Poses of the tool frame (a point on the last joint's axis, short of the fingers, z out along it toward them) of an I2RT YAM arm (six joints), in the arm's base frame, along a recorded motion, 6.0 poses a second.
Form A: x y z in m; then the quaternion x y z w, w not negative.
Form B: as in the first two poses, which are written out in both.
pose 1, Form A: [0.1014, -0.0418, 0.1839, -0.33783, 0.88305, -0.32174, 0.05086]
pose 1, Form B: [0.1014, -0.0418, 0.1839, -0.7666, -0.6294, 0.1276, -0.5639, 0.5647, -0.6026]
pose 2, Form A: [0.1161, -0.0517, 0.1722, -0.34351, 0.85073, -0.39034, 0.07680]
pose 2, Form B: [0.1161, -0.0517, 0.1722, -0.7522, -0.6444, 0.1375, -0.5245, 0.4593, -0.7169]
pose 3, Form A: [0.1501, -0.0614, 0.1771, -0.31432, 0.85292, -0.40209, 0.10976]
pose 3, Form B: [0.1501, -0.0614, 0.1771, -0.7783, -0.6245, 0.0655, -0.4479, 0.4790, -0.7549]
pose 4, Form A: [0.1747, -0.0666, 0.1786, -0.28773, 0.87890, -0.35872, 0.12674]
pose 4, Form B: [0.1747, -0.0666, 0.1786, -0.8023, -0.5967, -0.0164, -0.4148, 0.5771, -0.7035]
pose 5, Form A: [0.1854, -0.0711, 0.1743, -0.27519, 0.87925, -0.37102, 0.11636]
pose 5, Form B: [0.1854, -0.0711, 0.1743, -0.8215, -0.5703, -0.0004, -0.3976, 0.5732, -0.7165]
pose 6, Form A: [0.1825, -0.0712, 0.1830, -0.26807, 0.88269, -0.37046, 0.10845]
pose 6, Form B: [0.1825, -0.0712, 0.1830, -0.8328, -0.5536, 0.0072, -0.3929, 0.5818, -0.7121]
